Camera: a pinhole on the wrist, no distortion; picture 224 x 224 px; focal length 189.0 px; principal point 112.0 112.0 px. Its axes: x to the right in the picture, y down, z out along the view. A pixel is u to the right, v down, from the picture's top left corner.
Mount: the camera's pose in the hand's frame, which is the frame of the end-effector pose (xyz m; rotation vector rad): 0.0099 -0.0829 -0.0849 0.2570 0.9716 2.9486
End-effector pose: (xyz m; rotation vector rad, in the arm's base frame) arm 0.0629 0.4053 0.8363 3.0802 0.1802 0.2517
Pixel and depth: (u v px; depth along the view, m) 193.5 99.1 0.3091
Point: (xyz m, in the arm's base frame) 0.0346 0.2657 0.6672
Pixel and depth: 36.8 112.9 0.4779
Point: 0.3976 0.2483 0.6273
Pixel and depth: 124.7 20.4 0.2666
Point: 0.1236 0.2294 0.7998
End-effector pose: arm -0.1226 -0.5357 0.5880 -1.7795 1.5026 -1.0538
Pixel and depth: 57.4 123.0 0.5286
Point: 0.0711 -0.8364 0.3073
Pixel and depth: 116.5 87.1 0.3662
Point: -0.0579 -0.6396 0.3648
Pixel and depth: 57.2 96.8 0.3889
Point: -0.0375 -0.7595 0.3925
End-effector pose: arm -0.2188 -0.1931 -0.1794 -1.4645 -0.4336 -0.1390
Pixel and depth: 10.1 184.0 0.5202
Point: 0.0609 0.2701 -0.0623
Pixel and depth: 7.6 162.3 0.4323
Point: 0.0369 0.1521 -0.1057
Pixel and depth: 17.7 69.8 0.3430
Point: 0.0300 -0.0210 -0.2445
